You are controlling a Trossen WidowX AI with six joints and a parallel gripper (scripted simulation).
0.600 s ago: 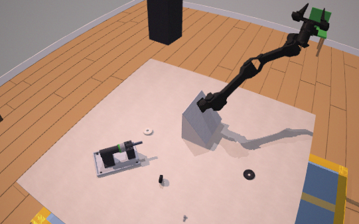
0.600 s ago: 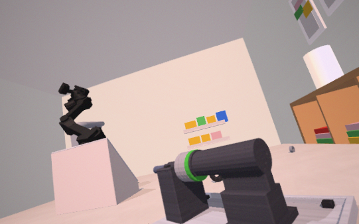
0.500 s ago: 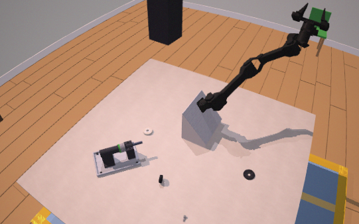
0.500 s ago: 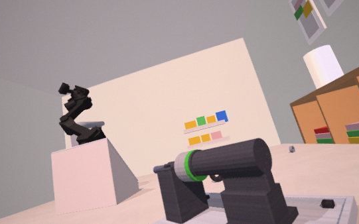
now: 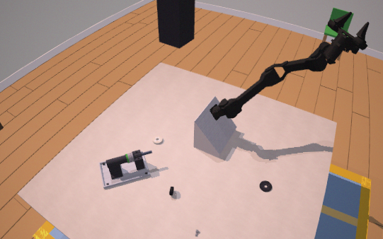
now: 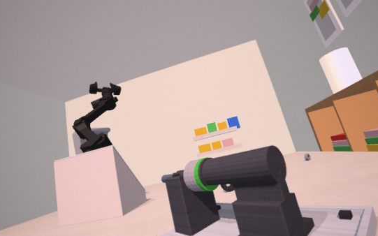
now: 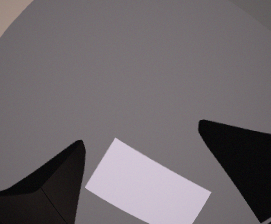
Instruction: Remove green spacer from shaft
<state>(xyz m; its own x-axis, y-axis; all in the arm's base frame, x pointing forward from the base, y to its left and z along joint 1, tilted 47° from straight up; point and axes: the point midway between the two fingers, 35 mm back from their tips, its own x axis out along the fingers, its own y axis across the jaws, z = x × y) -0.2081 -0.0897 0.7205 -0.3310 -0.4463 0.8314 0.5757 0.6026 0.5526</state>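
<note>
Now: gripper tip 670 mm short of the shaft, 670 mm to the left of it and 640 mm above it. Also, from my gripper tip: green spacer (700 mm ahead, 690 mm to the right, 640 mm below); dark ring (690 mm ahead, 440 mm to the right, 700 mm below).
</note>
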